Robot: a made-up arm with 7 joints.
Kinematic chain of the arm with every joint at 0, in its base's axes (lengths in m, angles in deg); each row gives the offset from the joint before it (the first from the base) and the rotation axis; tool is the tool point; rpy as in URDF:
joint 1: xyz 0 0 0.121 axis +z
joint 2: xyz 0 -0.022 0.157 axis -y
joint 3: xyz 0 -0.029 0.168 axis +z
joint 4: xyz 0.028 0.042 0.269 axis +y
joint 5: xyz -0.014 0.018 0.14 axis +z
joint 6: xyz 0 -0.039 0.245 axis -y
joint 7: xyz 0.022 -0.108 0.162 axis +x
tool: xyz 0 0 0 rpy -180 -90 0
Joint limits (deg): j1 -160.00..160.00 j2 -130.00..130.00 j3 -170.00..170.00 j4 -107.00..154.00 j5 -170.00..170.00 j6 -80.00..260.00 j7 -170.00..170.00
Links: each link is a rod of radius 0.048 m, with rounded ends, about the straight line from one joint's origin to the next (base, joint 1, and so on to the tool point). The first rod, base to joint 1, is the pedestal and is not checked.
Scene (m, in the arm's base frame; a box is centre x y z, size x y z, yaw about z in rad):
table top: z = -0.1
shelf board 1: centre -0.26 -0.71 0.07 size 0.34 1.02 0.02 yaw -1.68
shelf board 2: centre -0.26 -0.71 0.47 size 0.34 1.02 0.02 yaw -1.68
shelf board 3: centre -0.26 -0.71 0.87 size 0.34 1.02 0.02 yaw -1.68
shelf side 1: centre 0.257 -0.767 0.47 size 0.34 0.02 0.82 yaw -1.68
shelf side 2: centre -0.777 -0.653 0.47 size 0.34 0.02 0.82 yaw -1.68
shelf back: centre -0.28 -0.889 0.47 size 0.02 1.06 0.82 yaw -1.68
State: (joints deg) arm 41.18 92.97 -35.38 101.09 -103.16 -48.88 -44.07
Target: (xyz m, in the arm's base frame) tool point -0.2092 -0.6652 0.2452
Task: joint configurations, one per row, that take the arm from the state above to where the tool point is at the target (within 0.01 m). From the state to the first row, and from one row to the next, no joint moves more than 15 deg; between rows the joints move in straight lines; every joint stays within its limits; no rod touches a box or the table.
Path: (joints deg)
1: 37.03 95.71 -30.02 113.58 -101.89 -49.78 -44.07
2: 32.89 98.44 -24.66 126.07 -100.62 -50.68 -44.07
3: 28.74 101.18 -19.29 138.56 -99.35 -51.58 -44.07
4: 18.10 110.79 -30.21 142.95 -90.12 -61.06 -44.07
5: 7.47 120.39 -41.13 147.34 -80.89 -70.53 -44.07
6: -3.17 130.00 -52.04 151.73 -71.66 -80.00 -44.07
7: 7.44 127.91 -51.18 138.25 -78.63 -75.10 -44.07
8: 18.06 125.81 -50.33 124.77 -85.60 -70.19 -44.07
9: 28.67 123.72 -49.47 111.28 -92.57 -65.29 -44.07

